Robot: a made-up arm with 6 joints.
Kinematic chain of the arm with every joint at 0, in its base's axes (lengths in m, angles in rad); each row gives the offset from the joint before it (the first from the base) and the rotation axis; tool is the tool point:
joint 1: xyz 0 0 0.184 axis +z
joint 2: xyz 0 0.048 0 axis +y
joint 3: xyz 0 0 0.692 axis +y
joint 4: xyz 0 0 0.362 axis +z
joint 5: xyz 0 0 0 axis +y
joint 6: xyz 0 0 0.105 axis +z
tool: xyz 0 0 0
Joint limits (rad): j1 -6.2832..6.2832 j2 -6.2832..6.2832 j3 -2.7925..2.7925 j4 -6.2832..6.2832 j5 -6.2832..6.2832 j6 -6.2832..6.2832
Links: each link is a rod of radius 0.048 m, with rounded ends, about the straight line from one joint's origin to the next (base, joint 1, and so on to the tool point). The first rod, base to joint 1, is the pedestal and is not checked.
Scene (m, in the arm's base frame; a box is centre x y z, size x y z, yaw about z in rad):
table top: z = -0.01
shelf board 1: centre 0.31 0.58 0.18 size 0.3 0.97 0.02 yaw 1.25
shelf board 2: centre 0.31 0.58 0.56 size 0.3 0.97 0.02 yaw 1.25
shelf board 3: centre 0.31 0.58 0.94 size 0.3 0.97 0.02 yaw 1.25
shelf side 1: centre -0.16 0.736 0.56 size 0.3 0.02 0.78 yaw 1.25
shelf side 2: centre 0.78 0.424 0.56 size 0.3 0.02 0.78 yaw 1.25
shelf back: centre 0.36 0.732 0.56 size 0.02 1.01 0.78 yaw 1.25
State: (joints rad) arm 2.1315 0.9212 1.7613 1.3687 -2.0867 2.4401
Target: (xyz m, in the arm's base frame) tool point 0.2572 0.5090 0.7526
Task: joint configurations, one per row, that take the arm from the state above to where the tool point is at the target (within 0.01 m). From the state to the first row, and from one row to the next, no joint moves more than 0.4 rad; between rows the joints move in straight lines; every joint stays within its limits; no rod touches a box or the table.
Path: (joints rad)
1: 2.3306 0.7817 1.8414 1.4626 -2.0955 2.7774
2: 2.5297 0.6422 1.9215 1.5566 -2.1042 3.1147
3: 2.7287 0.5026 2.0016 1.6505 -2.1130 3.4520
4: 2.9278 0.3631 2.0817 1.7444 -2.1217 3.7894
5: 3.1269 0.2236 2.1618 1.8384 -2.1305 4.1267
6: 2.7952 0.2060 2.1152 1.7730 -2.1242 3.8456
7: 2.4635 0.1885 2.0685 1.7076 -2.1180 3.5645
8: 2.1319 0.1709 2.0219 1.6422 -2.1117 3.2834
9: 1.8002 0.1533 1.9752 1.5768 -2.1055 3.0023
10: 1.4685 0.1358 1.9286 1.5114 -2.0992 2.7212
11: 1.1368 0.1182 1.8819 1.4460 -2.0930 2.4401
12: 1.1790 0.3864 1.4866 1.3288 -2.0304 2.4401

